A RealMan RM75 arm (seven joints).
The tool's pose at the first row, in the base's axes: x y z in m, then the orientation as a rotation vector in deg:
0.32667 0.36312 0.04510 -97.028 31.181 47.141
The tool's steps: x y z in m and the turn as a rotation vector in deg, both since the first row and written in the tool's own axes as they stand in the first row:
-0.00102 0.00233 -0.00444 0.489 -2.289 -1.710
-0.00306 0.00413 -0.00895 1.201 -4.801 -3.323
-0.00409 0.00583 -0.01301 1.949 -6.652 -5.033
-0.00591 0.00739 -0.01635 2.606 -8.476 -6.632
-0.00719 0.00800 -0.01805 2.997 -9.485 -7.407
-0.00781 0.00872 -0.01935 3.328 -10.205 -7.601
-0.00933 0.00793 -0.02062 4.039 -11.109 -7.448
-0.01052 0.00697 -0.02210 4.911 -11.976 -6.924
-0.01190 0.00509 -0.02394 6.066 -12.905 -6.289
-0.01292 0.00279 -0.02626 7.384 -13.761 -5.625
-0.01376 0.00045 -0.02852 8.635 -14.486 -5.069
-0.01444 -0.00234 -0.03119 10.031 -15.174 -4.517
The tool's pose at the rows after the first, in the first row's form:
0.32541 0.35816 0.04499 -95.688 28.269 47.553
0.32389 0.35322 0.04600 -93.990 25.383 48.095
0.32298 0.34880 0.04625 -92.584 22.891 48.009
0.32149 0.34506 0.04708 -91.240 20.499 48.002
0.32063 0.34319 0.04789 -90.451 19.286 48.059
0.32003 0.34171 0.04808 -89.799 18.750 48.335
0.31991 0.34062 0.04991 -88.672 18.520 48.844
0.32019 0.33939 0.05162 -87.378 18.686 49.521
0.32109 0.33806 0.05412 -85.783 18.998 50.201
0.32265 0.33640 0.05668 -84.076 19.431 50.770
0.32434 0.33482 0.05912 -82.508 19.832 51.183
0.32655 0.33298 0.06178 -80.831 20.295 51.497

